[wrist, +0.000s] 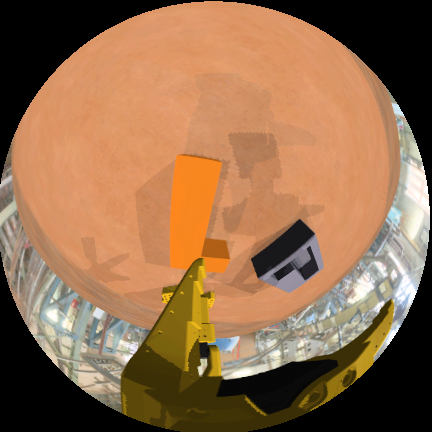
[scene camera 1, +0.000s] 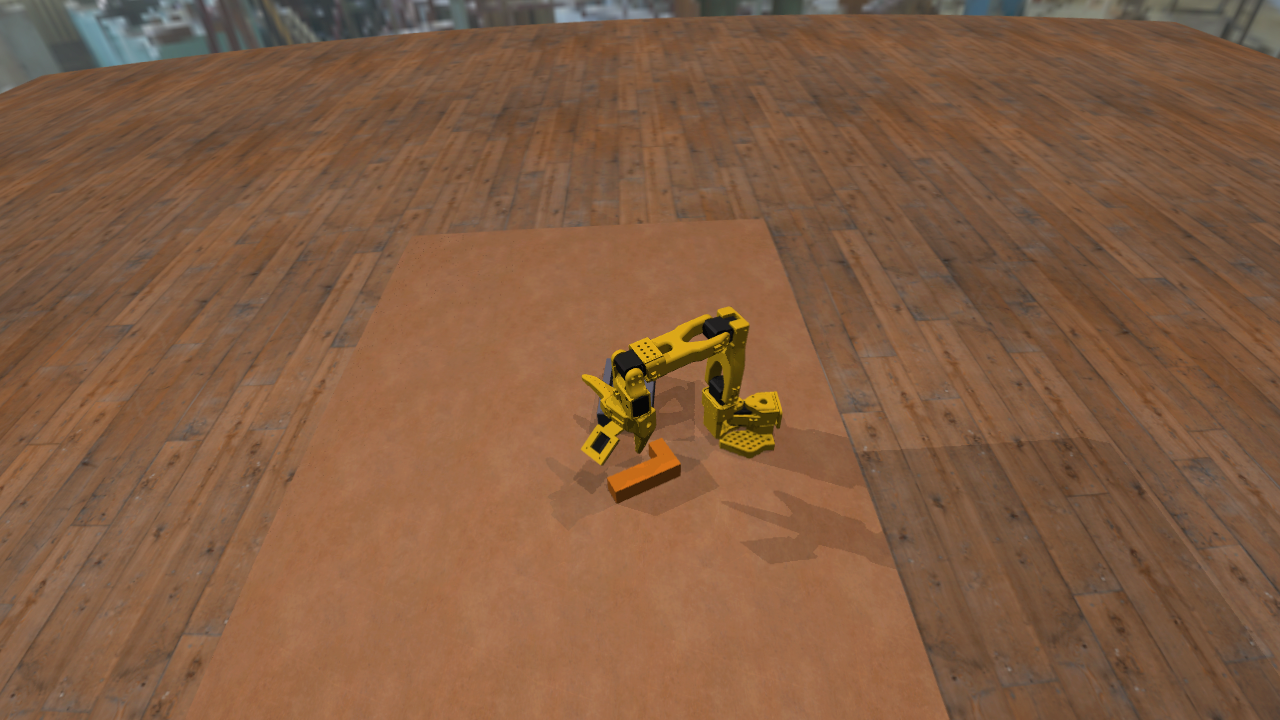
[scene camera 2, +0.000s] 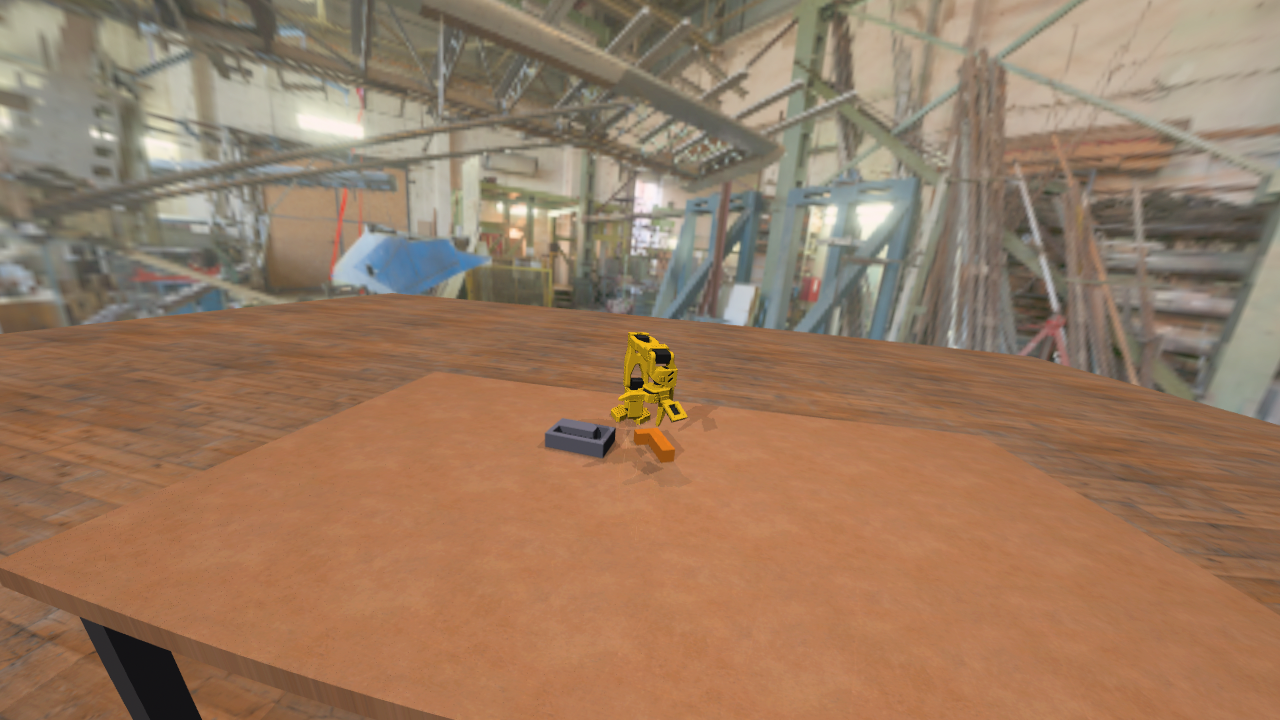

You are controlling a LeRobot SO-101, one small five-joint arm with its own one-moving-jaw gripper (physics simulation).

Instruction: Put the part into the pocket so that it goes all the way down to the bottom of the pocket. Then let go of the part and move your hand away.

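Places are measured from the arm's base along level axes (x ahead, y left, z up), in metres.
Pixels of known places: hand at its tool point: (wrist: 204, 264) (scene camera 1: 637, 449) (scene camera 2: 656, 424); arm's base at its link origin: (scene camera 1: 732, 432) (scene camera 2: 629, 419).
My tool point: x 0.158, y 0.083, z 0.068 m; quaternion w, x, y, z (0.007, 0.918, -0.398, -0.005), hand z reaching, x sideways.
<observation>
For each thing: its top centre in the pictures, then the offset to it from my tool point. Level surfaces: height alone.
- orange L-shaped part at its top centre: (wrist: 205, 230) (scene camera 1: 639, 463) (scene camera 2: 653, 438) dx -0.002, dy -0.004, dz -0.038 m
- dark grey block with the pocket, top centre: (scene camera 1: 627, 384) (wrist: 299, 272) (scene camera 2: 581, 429) dx +0.013, dy -0.172, dz -0.031 m
- table top at its surface level: dz -0.068 m
The orange L-shaped part (scene camera 1: 646, 479) (scene camera 2: 660, 445) (wrist: 192, 210) lies flat on the table top, outside the pocket. The dark grey block with the pocket (scene camera 2: 577, 442) (wrist: 283, 247) stands beside it on the table; in scene camera 1 the arm hides much of it. My gripper (scene camera 1: 612, 412) (wrist: 296, 280) is fully open, its moving jaw swung far out to the side. It holds nothing. The fixed jaw points down, with its tip above and close to the short leg of the part in scene camera 1. Whether the tip touches the part cannot be told.
The yellow arm's base (scene camera 1: 747, 439) stands on the table top (scene camera 1: 501, 608) (scene camera 2: 537, 555), to the right of the part in scene camera 1. The arm reaches over the grey block there. The arm's shadows fall around the part.
</observation>
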